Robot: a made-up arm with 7 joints.
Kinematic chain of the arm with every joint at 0, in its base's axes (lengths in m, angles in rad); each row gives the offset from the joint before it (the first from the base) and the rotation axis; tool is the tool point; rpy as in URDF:
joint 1: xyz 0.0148 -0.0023 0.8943 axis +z
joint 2: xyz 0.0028 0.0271 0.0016 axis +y
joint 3: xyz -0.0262 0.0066 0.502 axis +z
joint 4: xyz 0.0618 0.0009 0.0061 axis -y
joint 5: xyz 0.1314 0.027 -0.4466 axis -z
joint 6: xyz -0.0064 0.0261 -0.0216 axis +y
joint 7: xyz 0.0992 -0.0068 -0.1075 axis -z
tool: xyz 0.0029 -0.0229 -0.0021 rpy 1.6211 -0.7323 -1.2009
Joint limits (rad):
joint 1: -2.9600..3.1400
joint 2: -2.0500..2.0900
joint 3: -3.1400..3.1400
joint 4: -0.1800..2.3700
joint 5: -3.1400..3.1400
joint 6: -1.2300..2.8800
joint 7: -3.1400..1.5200
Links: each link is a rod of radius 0.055 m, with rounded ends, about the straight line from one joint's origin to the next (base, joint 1, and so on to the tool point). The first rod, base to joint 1, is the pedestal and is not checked.
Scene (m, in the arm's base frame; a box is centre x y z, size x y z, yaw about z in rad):
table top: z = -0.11
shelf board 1: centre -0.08 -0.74 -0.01 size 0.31 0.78 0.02 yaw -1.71
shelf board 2: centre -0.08 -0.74 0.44 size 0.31 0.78 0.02 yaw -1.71
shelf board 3: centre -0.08 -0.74 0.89 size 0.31 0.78 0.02 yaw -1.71
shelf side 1: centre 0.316 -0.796 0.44 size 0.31 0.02 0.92 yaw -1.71
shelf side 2: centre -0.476 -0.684 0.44 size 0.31 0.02 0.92 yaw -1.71
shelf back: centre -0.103 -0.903 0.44 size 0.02 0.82 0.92 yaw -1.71
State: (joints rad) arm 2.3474 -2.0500 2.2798 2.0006 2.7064 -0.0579 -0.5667
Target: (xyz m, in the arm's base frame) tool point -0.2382 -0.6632 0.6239
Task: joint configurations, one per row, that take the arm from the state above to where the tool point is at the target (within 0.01 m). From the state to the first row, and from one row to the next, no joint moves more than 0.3 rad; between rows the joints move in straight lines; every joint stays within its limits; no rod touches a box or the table.
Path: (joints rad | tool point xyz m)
1: 2.1876 -2.0335 2.3392 1.7312 2.6767 -0.2214 -0.5355 | -0.1767 -0.5758 0.2440
2: 2.0279 -2.0170 2.3985 1.4618 2.6469 -0.3850 -0.5044 | -0.2980 -0.4074 0.3076
3: 1.8681 -2.0004 2.4579 1.1924 2.6172 -0.5485 -0.4732 | -0.3358 -0.2391 0.3879
4: 1.7737 -2.0128 2.3648 0.9496 2.4864 -0.7189 -0.3415 | -0.3595 -0.1627 0.5128
5: 1.6794 -2.0252 2.2718 0.7067 2.3555 -0.8892 -0.2098 | -0.3452 -0.1072 0.6256
6: 1.5850 -2.0376 2.1787 0.4639 2.2247 -1.0596 -0.0781 | -0.3054 -0.0735 0.7183
7: 1.4907 -2.0500 2.0856 0.2211 2.0939 -1.2300 0.0536 | -0.2509 -0.0598 0.7877
8: 1.6800 -1.9939 2.0321 0.5110 2.2454 -0.9944 -0.1084 | -0.3226 -0.1301 0.7529
9: 1.8692 -1.9378 1.9786 0.8009 2.3969 -0.7587 -0.2704 | -0.3707 -0.2600 0.7080
10: 2.0585 -1.8817 1.9251 1.0908 2.5484 -0.5231 -0.4324 | -0.3567 -0.4478 0.6606
11: 2.2477 -1.8256 1.8717 1.3807 2.6999 -0.2874 -0.5944 | -0.2382 -0.6632 0.6239

